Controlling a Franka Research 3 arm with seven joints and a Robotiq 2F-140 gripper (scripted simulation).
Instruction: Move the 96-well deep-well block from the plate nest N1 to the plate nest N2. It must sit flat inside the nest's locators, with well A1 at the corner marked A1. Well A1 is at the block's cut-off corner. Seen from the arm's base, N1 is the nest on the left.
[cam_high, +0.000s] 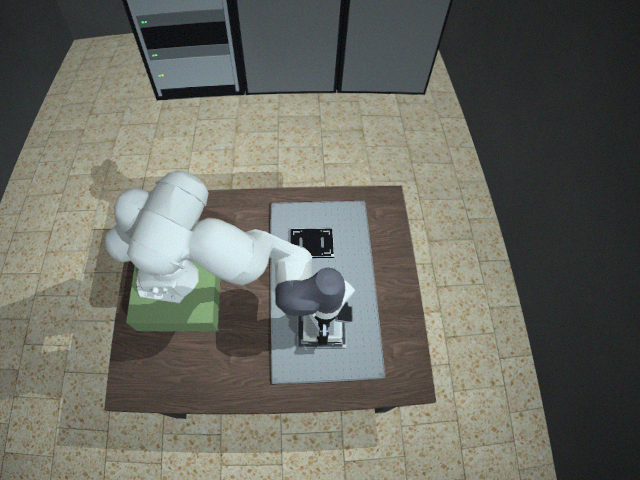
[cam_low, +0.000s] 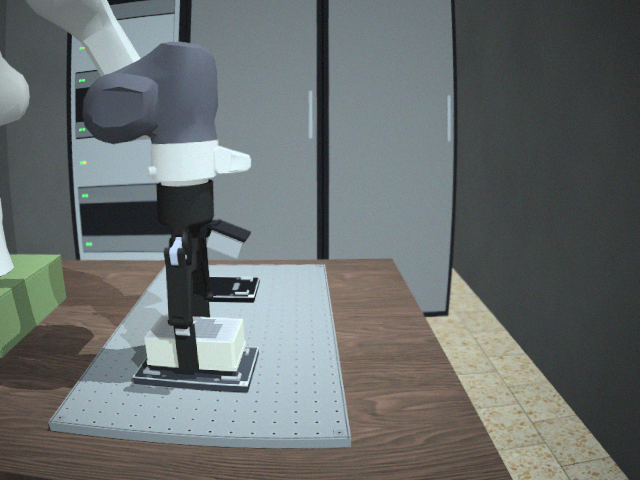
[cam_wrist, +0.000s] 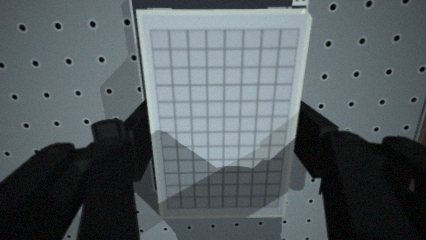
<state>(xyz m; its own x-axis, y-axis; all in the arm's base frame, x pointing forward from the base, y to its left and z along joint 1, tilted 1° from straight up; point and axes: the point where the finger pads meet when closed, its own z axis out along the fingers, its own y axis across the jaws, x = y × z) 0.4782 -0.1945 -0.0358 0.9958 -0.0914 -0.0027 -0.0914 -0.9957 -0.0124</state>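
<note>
Right now my hand is 1 cm above the cream 96-well deep-well block. Round my hand: A1 mark (28 cm to the left, 7 cm ahead, 4 cm below); plate nest N1 (34 cm to the left, 4 cm below, 1 cm behind); plate nest N2 (4 cm below).
</note>
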